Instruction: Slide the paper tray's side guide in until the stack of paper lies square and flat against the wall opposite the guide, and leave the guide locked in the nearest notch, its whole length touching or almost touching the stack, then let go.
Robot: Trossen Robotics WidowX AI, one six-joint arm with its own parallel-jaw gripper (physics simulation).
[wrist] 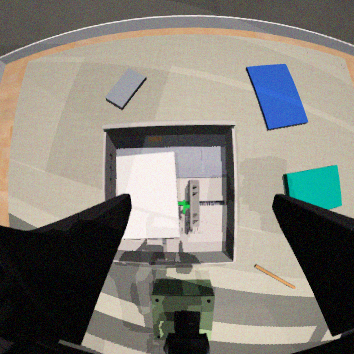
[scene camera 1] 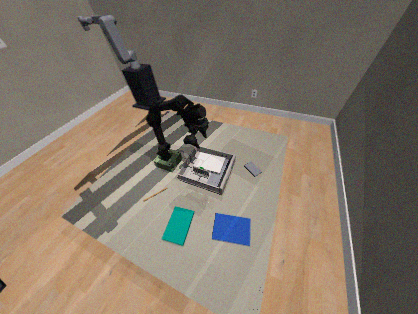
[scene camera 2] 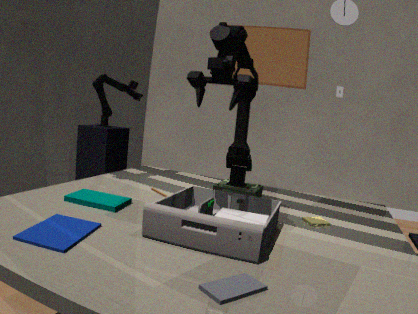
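Seen in the pictures: gripper, fingertip midpoint: (wrist: 203, 201) (scene camera 1: 202, 142) (scene camera 2: 213, 108); arm's base, link origin: (wrist: 186, 320) (scene camera 1: 166, 157) (scene camera 2: 236, 184).
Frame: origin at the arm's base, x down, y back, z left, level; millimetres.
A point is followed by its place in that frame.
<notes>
The paper tray (scene camera 1: 200, 185) {x 40, y -344, z -105 mm} (scene camera 2: 165, 225) {x 28, y -501, z -36 mm} (wrist: 229, 200) {x 31, y -311, z -100 mm} stands open-topped on the table. The white paper stack (scene camera 1: 212, 162) {x 35, y -344, z 107 mm} (scene camera 2: 242, 216) {x 34, y -272, z 101 mm} (wrist: 147, 195) {x 34, y -322, z 101 mm} lies in it beside the left wall in the wrist view; its right edge looks slightly slanted. The finger covers its lower left part. The grey side guide (scene camera 2: 205, 206) {x 12, y -320, z -1 mm} (wrist: 194, 205) {x 55, y -296, z -16 mm} stands upright right of the stack, with a narrow gap between them. Its green tab (scene camera 1: 201, 168) {x 5, y -302, z 7 mm} (scene camera 2: 210, 203) {x 1, y -316, z 12 mm} (wrist: 184, 204) {x -4, y -306, z 10 mm} points toward the stack. My gripper (scene camera 1: 201, 141) {x -270, y -343, z 1 mm} (scene camera 2: 215, 106) {x -270, y -343, z 1 mm} (wrist: 203, 201) {x -270, y -343, z 1 mm} is open and empty, high above the tray.
A grey slab (scene camera 1: 253, 169) {x 68, y -646, z 179 mm} (scene camera 2: 233, 288) {x 67, y -652, z 190 mm} (wrist: 126, 89) {x 67, y -628, z 181 mm}, a blue panel (scene camera 1: 231, 229) {x 70, y -628, z -285 mm} (scene camera 2: 58, 232) {x 69, y -644, z -267 mm} (wrist: 278, 96) {x 69, y -615, z -277 mm} and a teal block (scene camera 1: 178, 226) {x 60, y -336, z -393 mm} (scene camera 2: 98, 199) {x 59, y -353, z -363 mm} (wrist: 314, 188) {x 59, y -337, z -373 mm} lie around the tray. A thin wooden stick (scene camera 1: 155, 194) {x 73, y -70, z -271 mm} (wrist: 274, 276) {x 71, y -74, z -262 mm} lies near the green arm base (scene camera 1: 167, 160) {x -1, y -29, z -24 mm} (wrist: 183, 300) {x 0, y -65, z 9 mm}.
</notes>
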